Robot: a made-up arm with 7 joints. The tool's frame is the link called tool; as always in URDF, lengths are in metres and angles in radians. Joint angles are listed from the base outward.
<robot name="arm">
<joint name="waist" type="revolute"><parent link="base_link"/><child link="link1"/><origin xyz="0 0 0.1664" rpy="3.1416 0 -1.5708"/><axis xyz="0 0 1"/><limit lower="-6.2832" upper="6.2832"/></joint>
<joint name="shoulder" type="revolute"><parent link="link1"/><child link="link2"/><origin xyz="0.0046 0 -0.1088" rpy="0 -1.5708 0"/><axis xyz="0 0 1"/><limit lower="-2.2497" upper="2.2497"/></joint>
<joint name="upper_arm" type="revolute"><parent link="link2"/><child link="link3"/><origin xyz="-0.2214 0 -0.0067" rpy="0 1.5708 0"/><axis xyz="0 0 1"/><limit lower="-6.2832" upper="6.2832"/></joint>
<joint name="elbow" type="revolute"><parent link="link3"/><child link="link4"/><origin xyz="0.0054 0 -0.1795" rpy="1.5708 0 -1.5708"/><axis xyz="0 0 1"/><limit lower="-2.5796" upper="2.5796"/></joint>
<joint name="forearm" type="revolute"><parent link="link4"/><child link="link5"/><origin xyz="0 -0.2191 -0.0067" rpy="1.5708 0 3.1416"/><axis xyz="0 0 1"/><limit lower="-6.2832" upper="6.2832"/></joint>
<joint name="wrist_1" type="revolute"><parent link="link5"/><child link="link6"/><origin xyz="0 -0.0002 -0.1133" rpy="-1.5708 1.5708 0"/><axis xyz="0 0 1"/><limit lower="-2.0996" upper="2.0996"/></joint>
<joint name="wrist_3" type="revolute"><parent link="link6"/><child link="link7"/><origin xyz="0.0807 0 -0.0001" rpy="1.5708 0 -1.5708"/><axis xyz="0 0 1"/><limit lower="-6.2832" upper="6.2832"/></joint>
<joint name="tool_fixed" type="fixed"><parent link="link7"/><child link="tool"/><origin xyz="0 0 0" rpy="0 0 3.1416"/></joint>
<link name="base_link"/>
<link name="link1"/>
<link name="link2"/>
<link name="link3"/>
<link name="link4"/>
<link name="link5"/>
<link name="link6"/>
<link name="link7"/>
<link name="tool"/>
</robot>
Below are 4 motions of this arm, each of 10 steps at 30 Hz.
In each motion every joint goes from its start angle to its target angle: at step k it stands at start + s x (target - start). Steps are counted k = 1, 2, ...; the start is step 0. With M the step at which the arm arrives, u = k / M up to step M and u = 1 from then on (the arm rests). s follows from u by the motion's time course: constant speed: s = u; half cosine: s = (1 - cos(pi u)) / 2; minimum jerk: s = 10 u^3 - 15 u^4 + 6 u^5.
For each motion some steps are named. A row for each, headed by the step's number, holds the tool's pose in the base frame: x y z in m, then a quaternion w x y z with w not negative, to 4 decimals.
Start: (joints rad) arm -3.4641 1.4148 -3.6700 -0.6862 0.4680 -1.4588 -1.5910
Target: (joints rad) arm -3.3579 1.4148 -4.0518 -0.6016 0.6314 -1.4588 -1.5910
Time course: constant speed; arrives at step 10
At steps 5, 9, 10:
5: -0.5981 -0.3079 0.1612 0.4464 -0.1366 -0.0557 0.8826
9: -0.6117 -0.3032 0.1909 0.4497 -0.1498 -0.0008 0.8805
10: -0.6153 -0.3011 0.1986 0.4510 -0.1528 0.0131 0.8793

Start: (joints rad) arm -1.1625 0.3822 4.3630 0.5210 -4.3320 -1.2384 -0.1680
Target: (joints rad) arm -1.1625 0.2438 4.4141 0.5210 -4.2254 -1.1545 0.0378
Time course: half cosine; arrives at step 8
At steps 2, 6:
2: -0.0959 0.1854 0.9720 0.0766 -0.5746 -0.6292 -0.5178
6: -0.1302 0.1345 0.9810 0.0868 -0.6379 -0.5302 -0.5517

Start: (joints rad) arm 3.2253 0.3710 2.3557 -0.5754 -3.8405 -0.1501 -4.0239
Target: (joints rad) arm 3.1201 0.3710 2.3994 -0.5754 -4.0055 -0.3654 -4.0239
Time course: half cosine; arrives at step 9
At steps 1, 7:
1: -0.4231 -0.1105 0.9213 0.3058 0.3719 0.8420 0.2434
7: -0.4190 -0.1275 0.9200 0.3521 0.3265 0.8625 0.1598

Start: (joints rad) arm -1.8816 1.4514 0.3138 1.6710 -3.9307 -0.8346 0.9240
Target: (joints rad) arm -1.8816 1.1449 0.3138 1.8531 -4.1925 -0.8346 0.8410
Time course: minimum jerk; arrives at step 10
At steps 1, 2, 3, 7, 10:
1: -0.0162 0.3759 -0.0543 0.5566 -0.1103 0.2847 0.7727
2: -0.0175 0.3776 -0.0487 0.5639 -0.1046 0.2825 0.7689
3: -0.0202 0.3810 -0.0367 0.5794 -0.0921 0.2781 0.7606
7: -0.0349 0.3951 0.0404 0.6691 -0.0082 0.2549 0.6981
10: -0.0377 0.3965 0.0589 0.6882 0.0129 0.2508 0.6807

